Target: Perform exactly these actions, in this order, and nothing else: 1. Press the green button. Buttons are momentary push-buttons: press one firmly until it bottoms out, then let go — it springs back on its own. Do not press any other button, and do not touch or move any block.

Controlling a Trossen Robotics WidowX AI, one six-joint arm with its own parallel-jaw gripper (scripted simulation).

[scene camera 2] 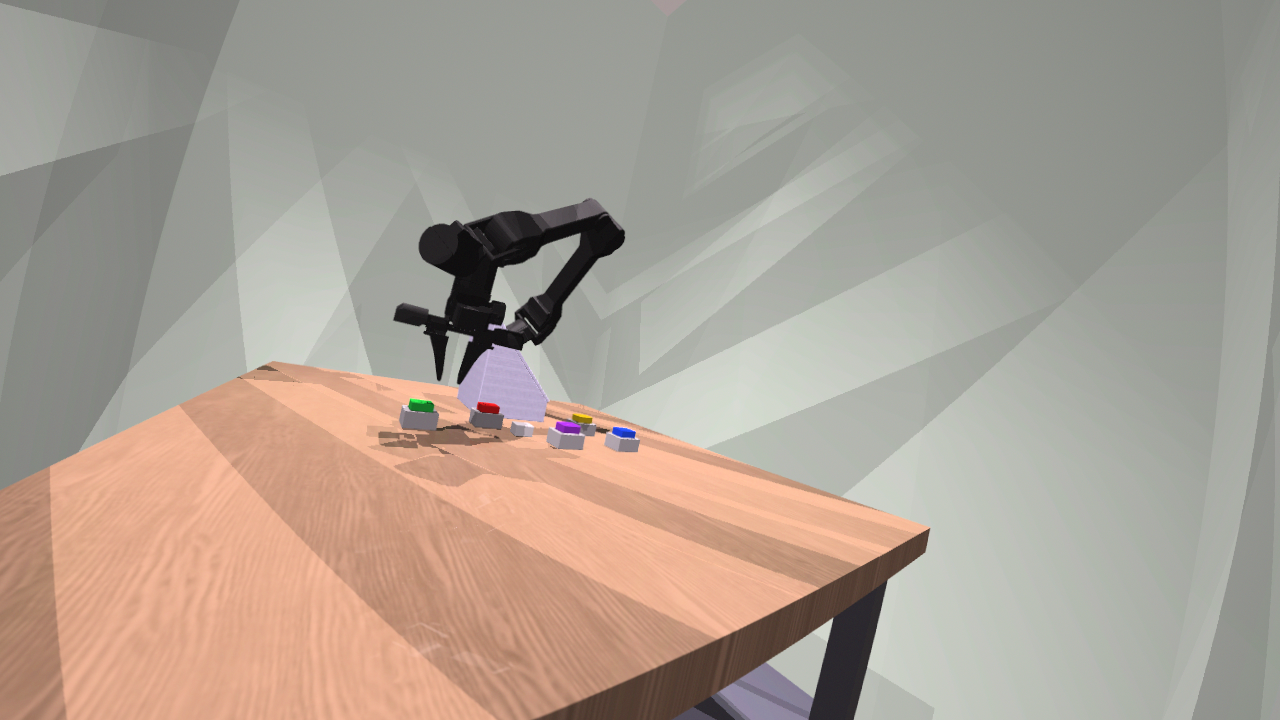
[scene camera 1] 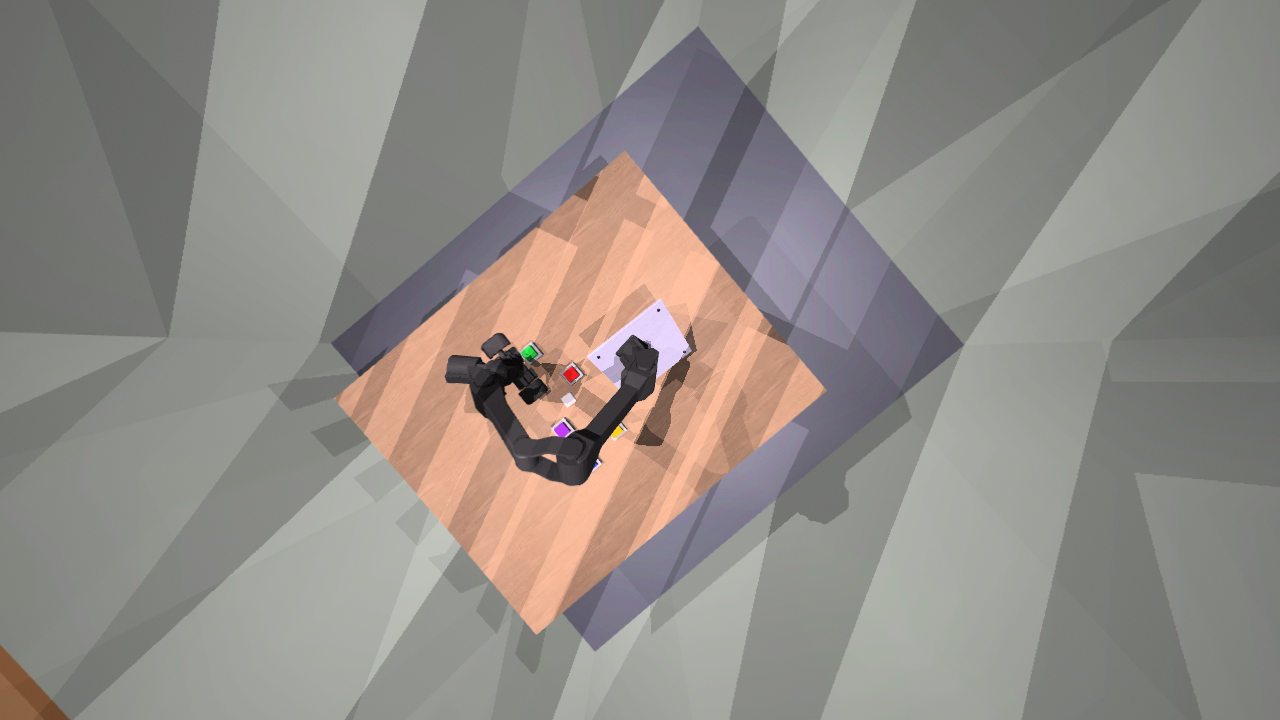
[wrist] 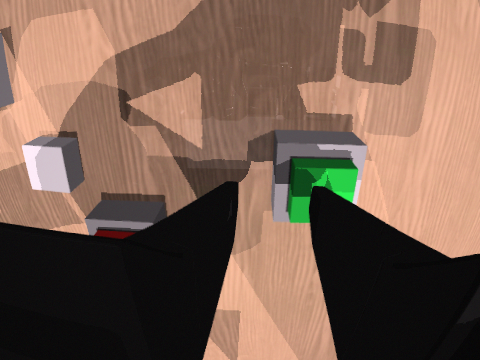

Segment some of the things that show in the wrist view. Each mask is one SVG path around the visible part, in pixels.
My gripper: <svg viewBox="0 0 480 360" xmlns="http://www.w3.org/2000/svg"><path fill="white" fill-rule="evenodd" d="M312 187L308 209L312 249L319 268L317 273L323 287L321 291L328 311L337 360L480 360L480 253L451 259L437 249L435 251L432 247L427 247L413 237L405 235L392 225L385 224L379 217L371 215L352 201L329 191L328 188L316 185ZM239 183L225 181L211 192L185 205L180 211L164 217L159 223L143 231L132 233L125 239L0 223L0 360L203 360L212 331L213 317L223 291L221 285L235 241Z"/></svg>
A small white block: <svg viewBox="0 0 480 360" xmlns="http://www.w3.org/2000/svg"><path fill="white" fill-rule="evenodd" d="M23 144L25 163L27 163L32 189L71 193L73 189L83 183L84 175L83 169L81 169L81 157L76 137L39 136Z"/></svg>
